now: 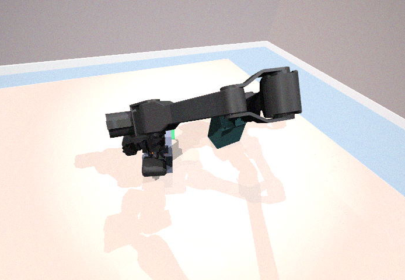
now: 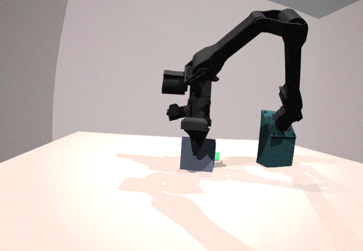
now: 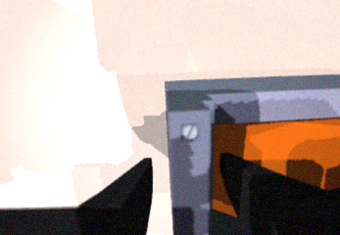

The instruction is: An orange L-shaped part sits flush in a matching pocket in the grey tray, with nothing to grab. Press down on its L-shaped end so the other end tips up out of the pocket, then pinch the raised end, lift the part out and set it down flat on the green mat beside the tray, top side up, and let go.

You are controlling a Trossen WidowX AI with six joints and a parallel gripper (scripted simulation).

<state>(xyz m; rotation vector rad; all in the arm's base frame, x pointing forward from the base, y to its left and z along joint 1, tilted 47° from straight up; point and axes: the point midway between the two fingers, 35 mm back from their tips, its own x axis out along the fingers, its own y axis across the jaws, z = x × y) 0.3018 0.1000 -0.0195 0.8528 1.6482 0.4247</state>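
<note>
Right now my gripper tip is 2 cm past the orange L-shaped part, 5 cm to the left of it and 1 cm below it. From my gripper tip the other things lie so: green mat: 7 cm behind, 21 cm to the right, 6 cm below.
</note>
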